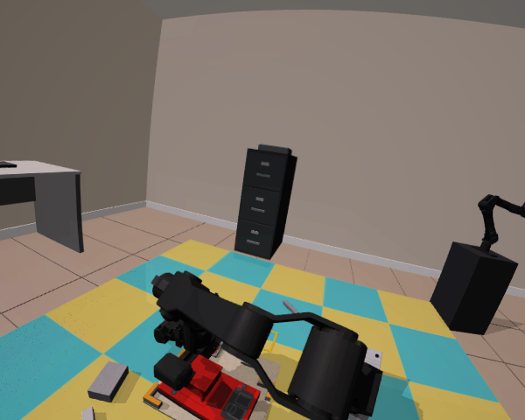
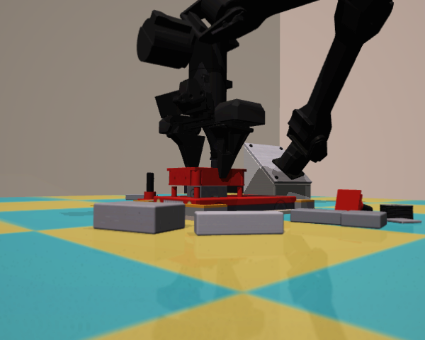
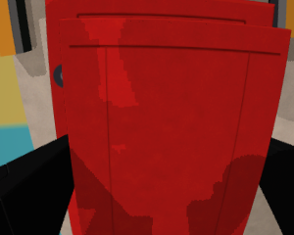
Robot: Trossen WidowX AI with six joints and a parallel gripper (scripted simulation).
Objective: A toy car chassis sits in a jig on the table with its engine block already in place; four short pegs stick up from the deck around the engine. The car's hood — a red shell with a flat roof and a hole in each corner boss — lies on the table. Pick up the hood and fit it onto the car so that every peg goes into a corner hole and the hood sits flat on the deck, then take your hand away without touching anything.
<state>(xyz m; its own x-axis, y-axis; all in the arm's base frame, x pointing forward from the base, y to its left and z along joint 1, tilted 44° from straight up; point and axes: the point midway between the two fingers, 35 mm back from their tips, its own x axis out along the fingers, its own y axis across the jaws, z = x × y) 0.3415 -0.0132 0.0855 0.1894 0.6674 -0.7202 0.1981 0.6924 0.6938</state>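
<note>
Now: the grey engine block 1 cm to the left of my gripper tip and 3 cm below it. From my gripper tip the other things lie so: grey cylinder (20 cm behind, 38 cm to the right, 5 cm below); then red hood (1 cm above).
</note>
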